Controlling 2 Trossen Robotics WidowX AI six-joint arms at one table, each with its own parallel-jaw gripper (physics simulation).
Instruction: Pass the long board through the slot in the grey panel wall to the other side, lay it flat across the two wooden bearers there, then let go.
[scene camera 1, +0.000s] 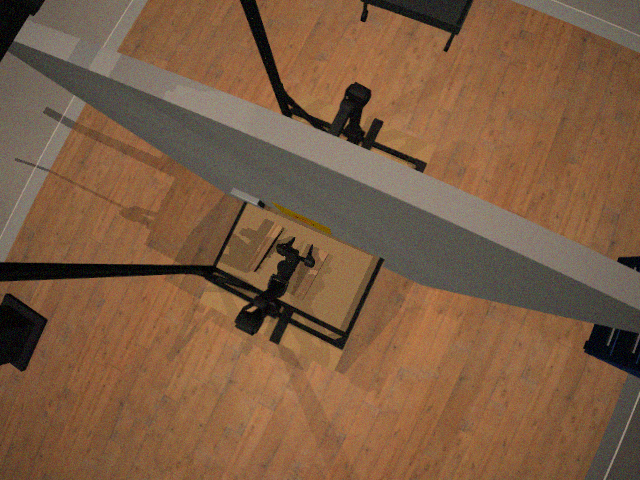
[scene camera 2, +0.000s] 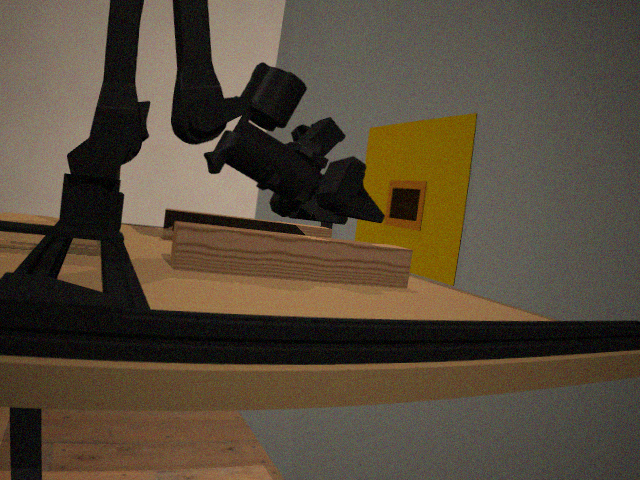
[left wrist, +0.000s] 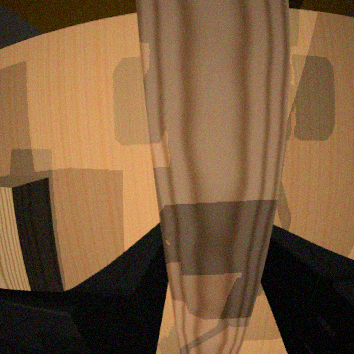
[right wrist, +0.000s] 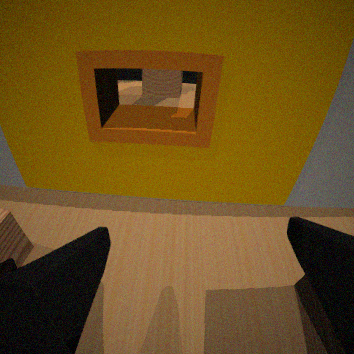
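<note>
The long board runs up the left wrist view between the fingers of my left gripper, which is shut on it. Its end shows through the orange-rimmed slot, beyond the opening. I cannot tell whether it has entered the slot. My right gripper is open and empty, facing the slot from the bearer side, above and between the bearers. The near bearer and far bearer lie roughly parallel on the table, end-on to the grey panel wall.
A yellow panel surrounds the slot. A wooden block with a dark side stands left of the board in the left wrist view. A black rail runs along the table edge. The left arm's base is partly behind the wall.
</note>
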